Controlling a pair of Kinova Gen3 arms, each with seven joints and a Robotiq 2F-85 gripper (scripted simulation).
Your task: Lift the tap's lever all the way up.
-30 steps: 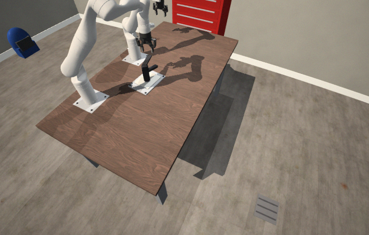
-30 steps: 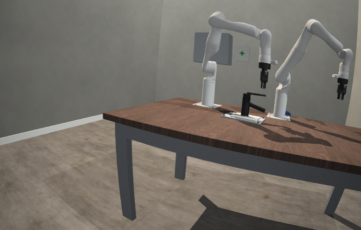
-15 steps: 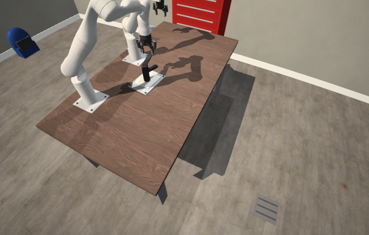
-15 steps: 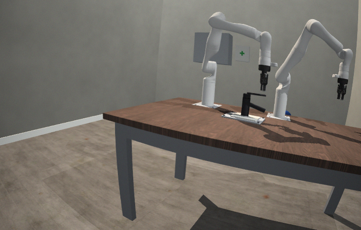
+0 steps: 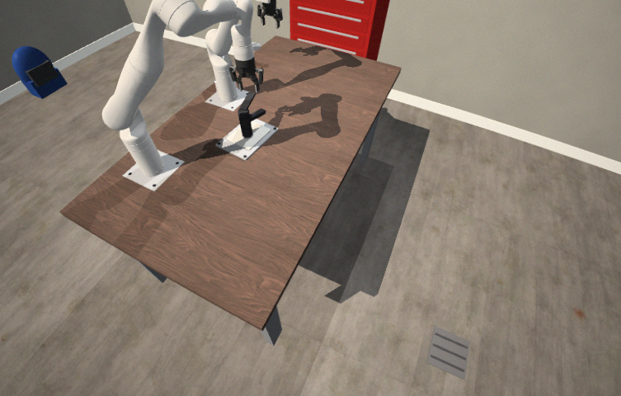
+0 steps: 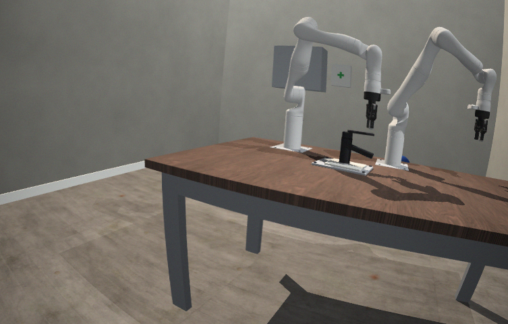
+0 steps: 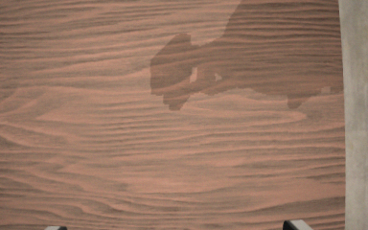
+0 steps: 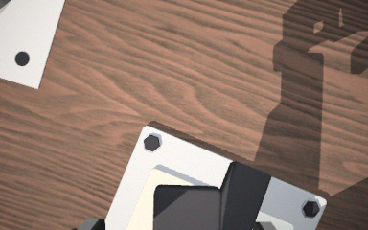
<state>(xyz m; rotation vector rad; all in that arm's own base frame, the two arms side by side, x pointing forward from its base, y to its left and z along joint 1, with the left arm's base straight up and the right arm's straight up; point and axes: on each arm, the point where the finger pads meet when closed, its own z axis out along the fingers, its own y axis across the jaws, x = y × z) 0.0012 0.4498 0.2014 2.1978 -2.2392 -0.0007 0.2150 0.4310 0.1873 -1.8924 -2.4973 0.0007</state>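
Now: right hand 4 cm to the left of the flat lever, 4 cm above it and 1 cm short of it.
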